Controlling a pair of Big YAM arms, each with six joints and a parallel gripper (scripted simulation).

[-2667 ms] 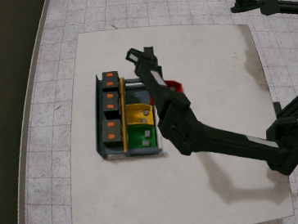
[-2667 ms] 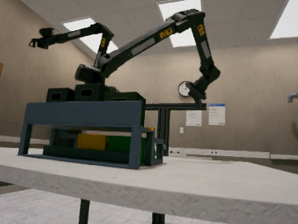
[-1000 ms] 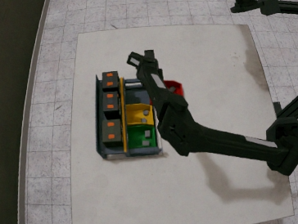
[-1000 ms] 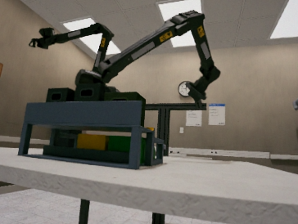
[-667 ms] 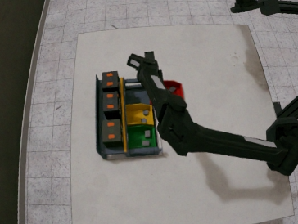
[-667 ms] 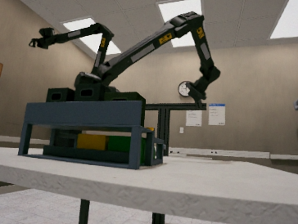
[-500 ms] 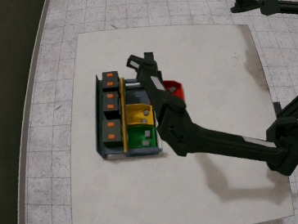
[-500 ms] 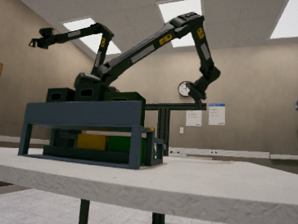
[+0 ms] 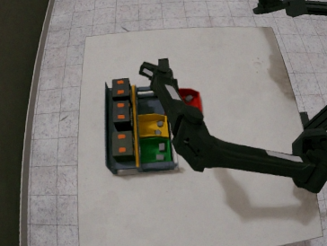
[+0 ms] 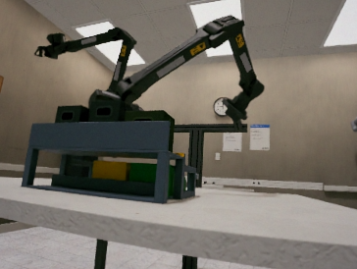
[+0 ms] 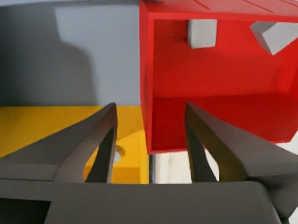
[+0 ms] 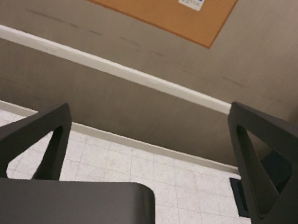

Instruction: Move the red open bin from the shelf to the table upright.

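The red bin is 80 mm behind my left hand and 70 mm below it. From my left hand the other things lie so: green bin 230 mm to the left, 80 mm ahead, 70 mm below; then yellow bin 120 mm to the left, 90 mm ahead, 70 mm below.
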